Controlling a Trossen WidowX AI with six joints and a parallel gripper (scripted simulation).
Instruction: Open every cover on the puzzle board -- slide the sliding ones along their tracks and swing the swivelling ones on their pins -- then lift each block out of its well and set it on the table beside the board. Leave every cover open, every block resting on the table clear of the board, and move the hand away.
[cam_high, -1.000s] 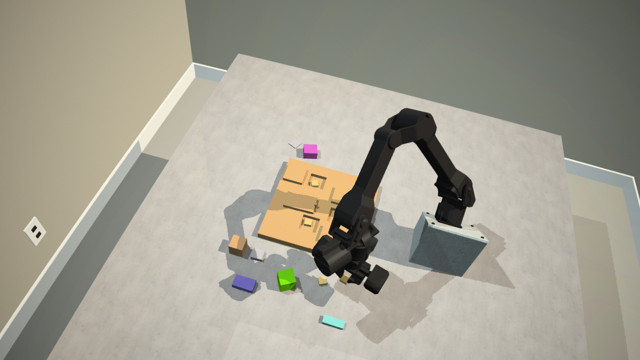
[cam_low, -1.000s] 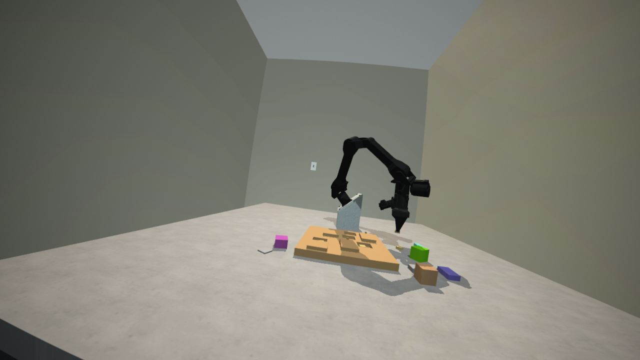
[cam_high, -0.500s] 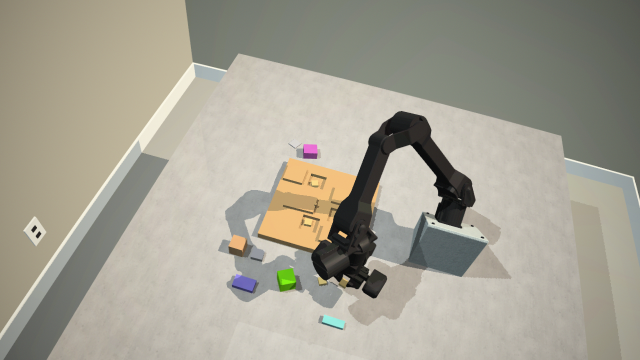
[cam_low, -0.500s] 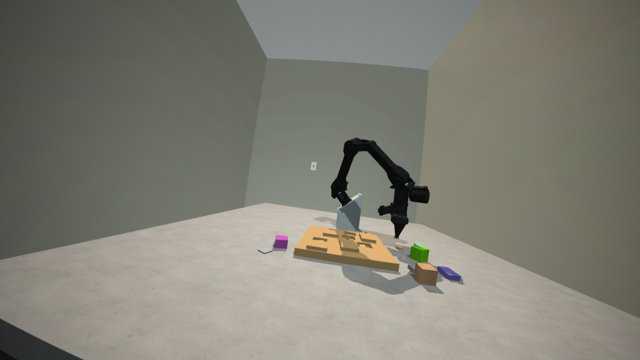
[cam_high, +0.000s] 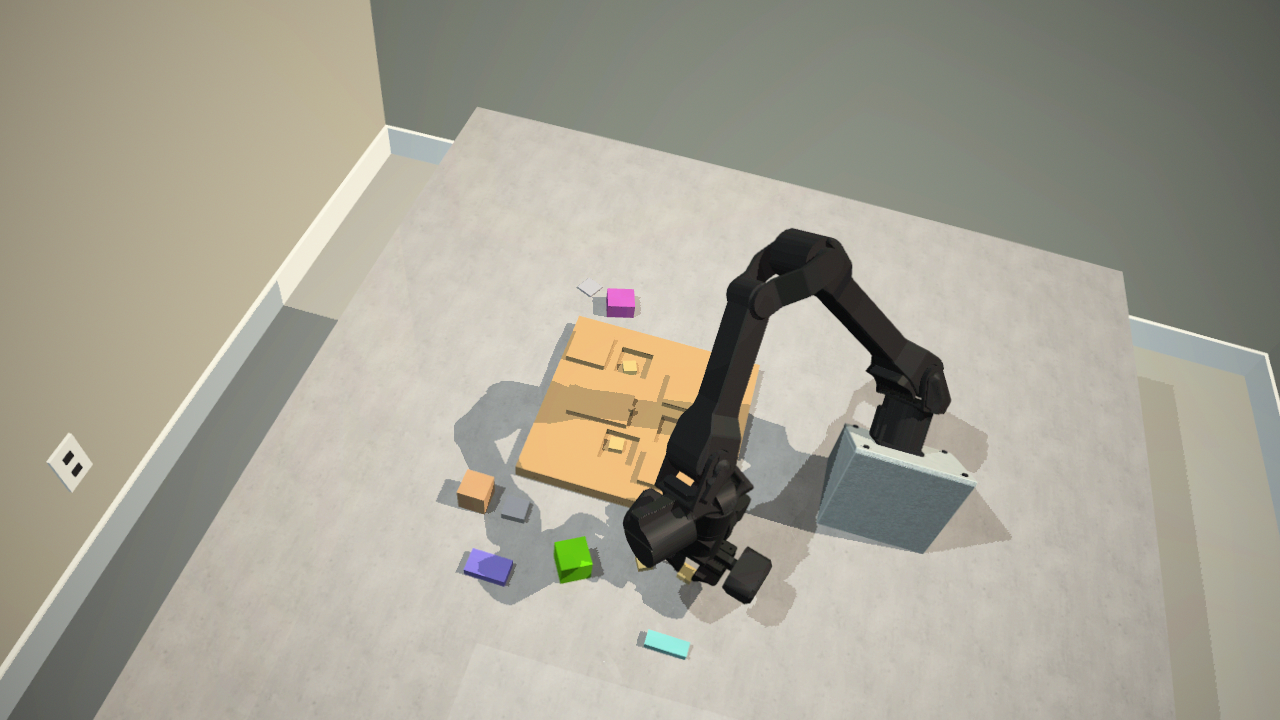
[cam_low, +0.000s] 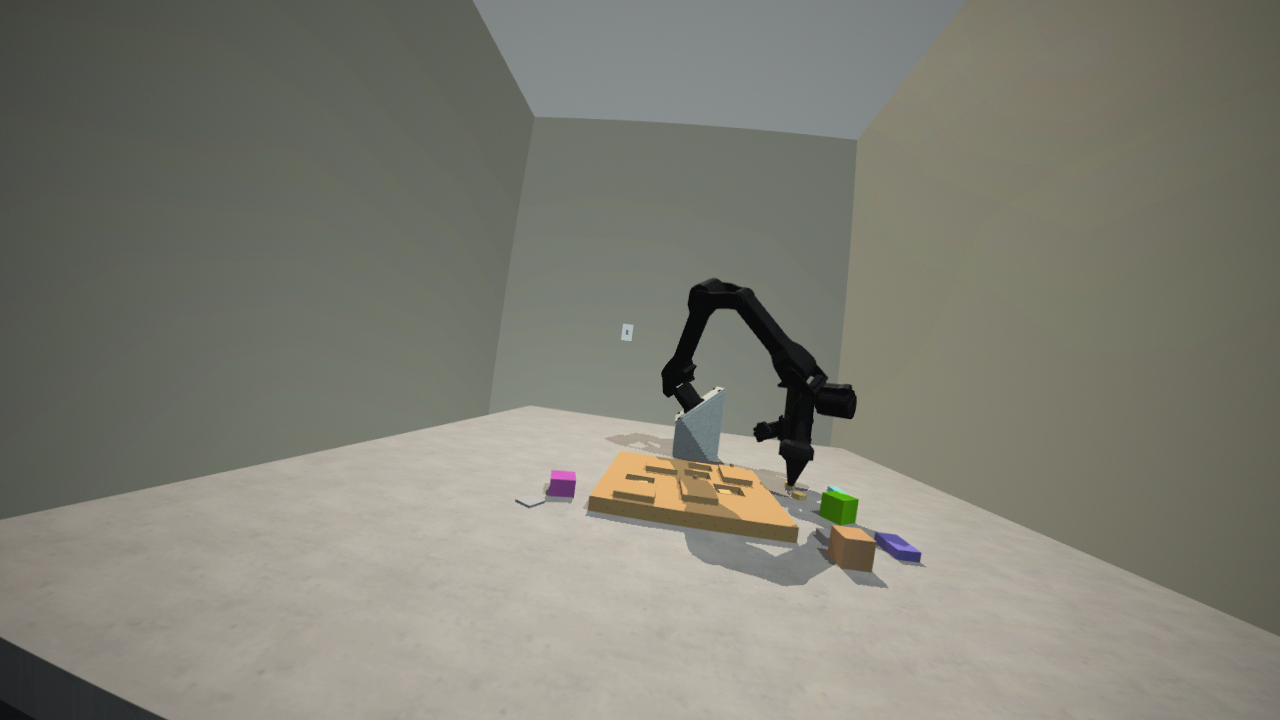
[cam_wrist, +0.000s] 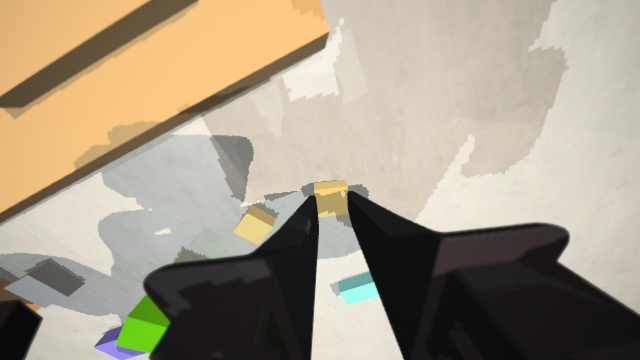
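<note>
Now: the cyan block 10 mm ahead of my gripper tip and 100 mm to the left of it. Round my gripper tip: grey block 250 mm ahead, 30 mm to the right; then purple block 250 mm ahead, 60 mm to the left; then green block 150 mm ahead, 30 mm to the left, 10 mm above.
</note>
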